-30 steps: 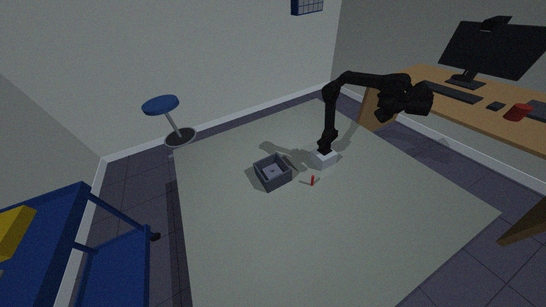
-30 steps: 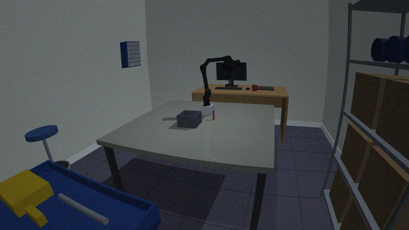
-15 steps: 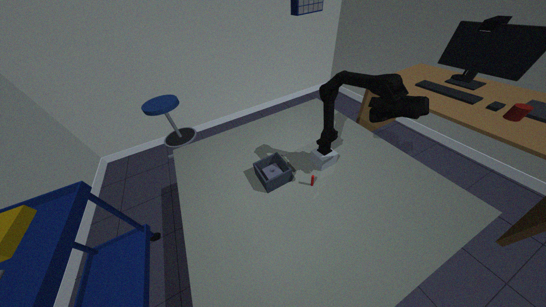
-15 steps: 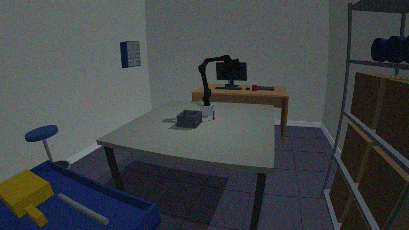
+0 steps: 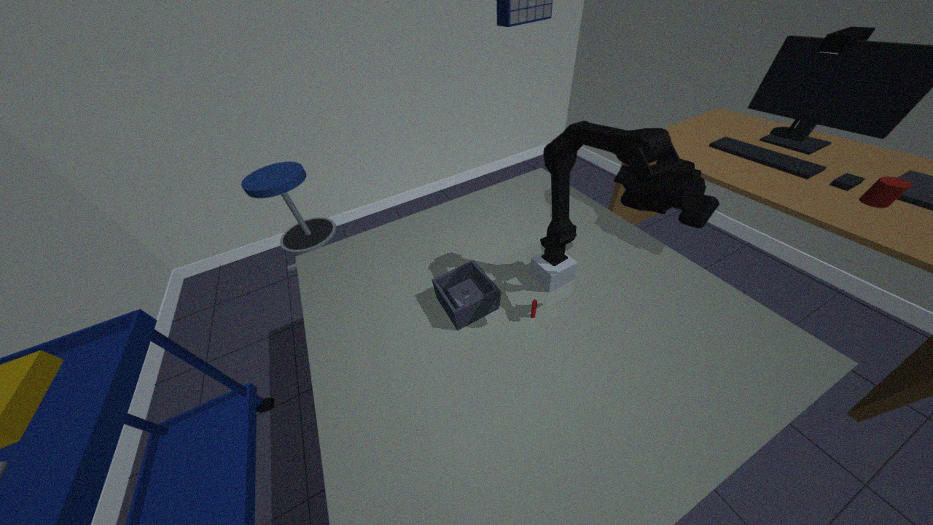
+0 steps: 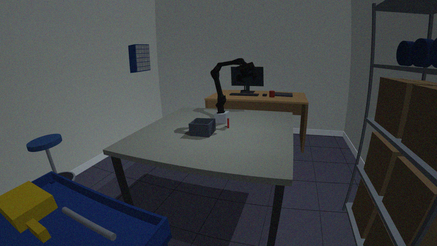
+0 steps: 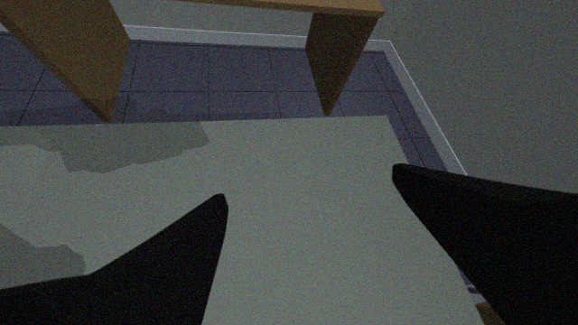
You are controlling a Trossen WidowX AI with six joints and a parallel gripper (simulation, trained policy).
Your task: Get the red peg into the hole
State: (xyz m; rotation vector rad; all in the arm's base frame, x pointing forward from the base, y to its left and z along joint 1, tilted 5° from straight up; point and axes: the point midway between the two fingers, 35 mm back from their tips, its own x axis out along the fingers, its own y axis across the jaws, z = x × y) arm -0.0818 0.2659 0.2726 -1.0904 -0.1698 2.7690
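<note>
Now: the red peg 28 cm ahead of my gripper tip, 15 cm to the right of it and 31 cm below it. Round my gripper tip: dark box: 43 cm ahead, 33 cm to the right, 33 cm below; then pale plate: 43 cm ahead, 33 cm to the right, 31 cm below.
</note>
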